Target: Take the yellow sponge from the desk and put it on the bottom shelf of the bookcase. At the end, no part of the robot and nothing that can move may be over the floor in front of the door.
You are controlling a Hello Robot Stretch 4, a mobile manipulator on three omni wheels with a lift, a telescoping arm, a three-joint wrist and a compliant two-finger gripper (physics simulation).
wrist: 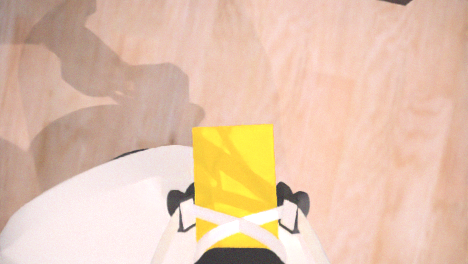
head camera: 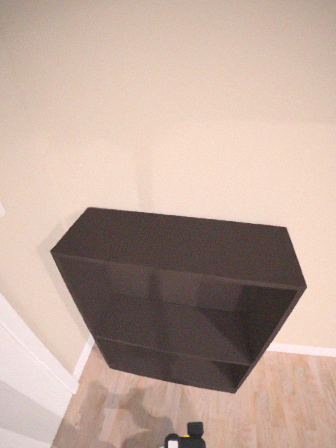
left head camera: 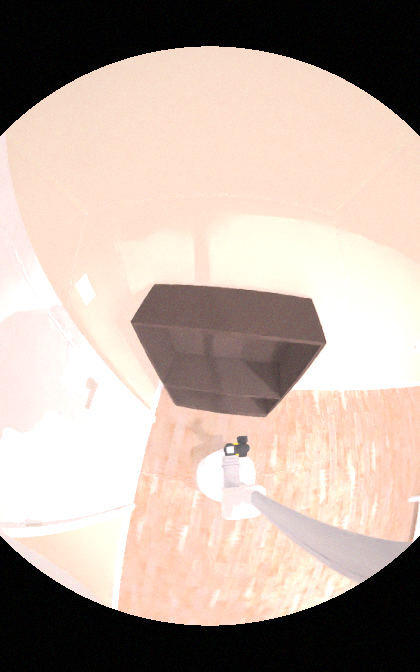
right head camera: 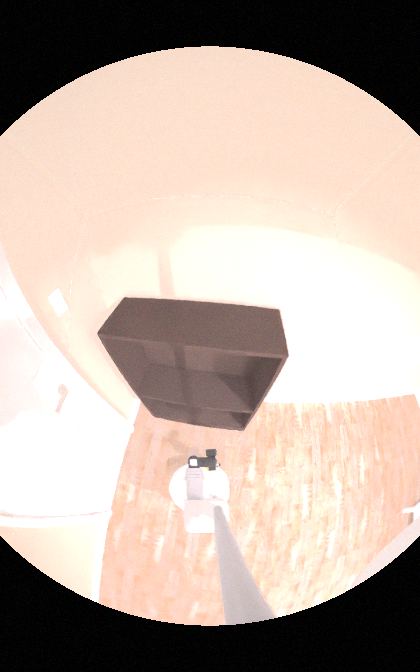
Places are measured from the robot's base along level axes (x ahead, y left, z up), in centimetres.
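Pixels of known places: gripper, fingertip midpoint: (wrist: 240,197).
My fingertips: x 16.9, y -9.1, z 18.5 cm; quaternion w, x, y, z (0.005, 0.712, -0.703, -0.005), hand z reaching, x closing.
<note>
Behind a point stands the place of what it marks.
The yellow sponge (wrist: 234,170) @(y -8.4, x 20.1, z 23.1 cm) is held between the two dark fingertips of my gripper (wrist: 240,197) @(y -9.1, x 16.9, z 18.5 cm) in the wrist view, above the floor and partly over my white base. In the head views the wrist and gripper hide most of the sponge. The dark brown bookcase (head camera: 175,245) @(y -1.2, x 63.9, z 103.2 cm) (left head camera: 227,310) (right head camera: 200,322) stands against the wall ahead, its open front facing me. Its bottom shelf (head camera: 170,370) @(y 1.1, x 57.2, z 7.2 cm) (left head camera: 220,401) (right head camera: 197,415) shows low in the bookcase, partly covered by the middle shelf (head camera: 172,332) @(y -0.2, x 62.8, z 45.6 cm) (left head camera: 225,375) (right head camera: 200,387). My gripper is in front of the bookcase, apart from it.
The white door (left head camera: 40,450) (right head camera: 40,460) with a handle (left head camera: 91,392) (right head camera: 61,397) is at the left, close to the bookcase's left side. Wood floor (head camera: 295,400) @(y -73.8, x 39.9, z -2.8 cm) (left head camera: 350,450) (right head camera: 310,475) lies in front and to the right. White furniture edges show at the far right in the right head view.
</note>
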